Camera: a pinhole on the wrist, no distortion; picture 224 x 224 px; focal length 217.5 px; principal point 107.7 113.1 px. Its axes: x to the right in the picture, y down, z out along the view. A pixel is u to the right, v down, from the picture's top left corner.
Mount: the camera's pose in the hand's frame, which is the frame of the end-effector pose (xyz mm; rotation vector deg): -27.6 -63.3 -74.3 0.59 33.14 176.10
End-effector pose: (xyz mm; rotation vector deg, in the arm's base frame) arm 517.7 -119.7 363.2 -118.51 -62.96 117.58
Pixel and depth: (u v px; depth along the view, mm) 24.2 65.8 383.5
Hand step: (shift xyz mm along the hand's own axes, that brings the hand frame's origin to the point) 124.1 151.5 252.1
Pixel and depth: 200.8 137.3 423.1
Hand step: -205.4 49.3 337.7
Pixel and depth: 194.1 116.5 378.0
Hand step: -174.4 70.8 280.6
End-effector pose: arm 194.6 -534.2 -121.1 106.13 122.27 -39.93
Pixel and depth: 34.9 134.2 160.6
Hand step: 27.4 -20.3 80.8
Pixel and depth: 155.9 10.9 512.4
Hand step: -133.4 348.9 316.0
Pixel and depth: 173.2 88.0 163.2
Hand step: -75.0 14.3 71.1
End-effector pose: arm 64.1 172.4 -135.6 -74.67 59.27 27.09
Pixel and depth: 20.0 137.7 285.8
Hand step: 89.8 8.7 203.3
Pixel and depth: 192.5 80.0 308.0
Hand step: -144.3 94.1 196.0
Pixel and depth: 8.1 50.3 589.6
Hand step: 249.9 305.5 412.0
